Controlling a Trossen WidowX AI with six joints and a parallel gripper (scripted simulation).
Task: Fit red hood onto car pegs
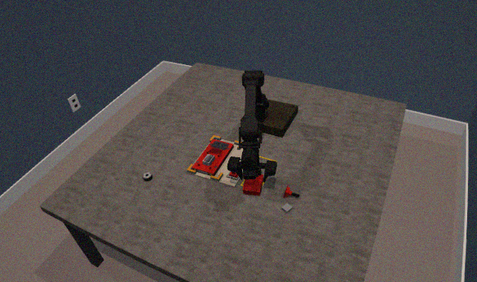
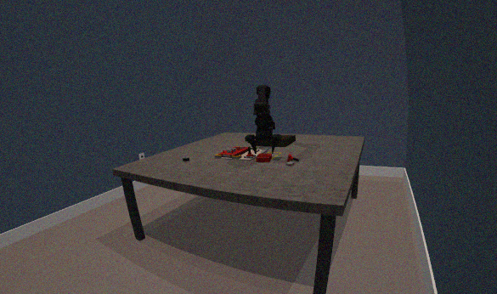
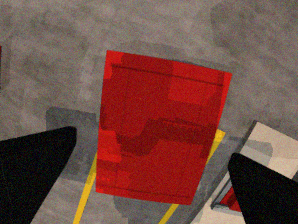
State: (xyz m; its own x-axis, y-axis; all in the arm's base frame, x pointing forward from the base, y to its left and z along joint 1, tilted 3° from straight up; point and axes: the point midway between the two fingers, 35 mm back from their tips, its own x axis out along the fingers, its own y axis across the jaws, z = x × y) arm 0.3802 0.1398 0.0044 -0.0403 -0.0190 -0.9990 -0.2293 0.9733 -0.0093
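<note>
Right now my gripper tip is 20 mm above the red hood. Round my gripper tip: grey ring 440 mm to the right, 130 mm ahead, 30 mm below.
</note>
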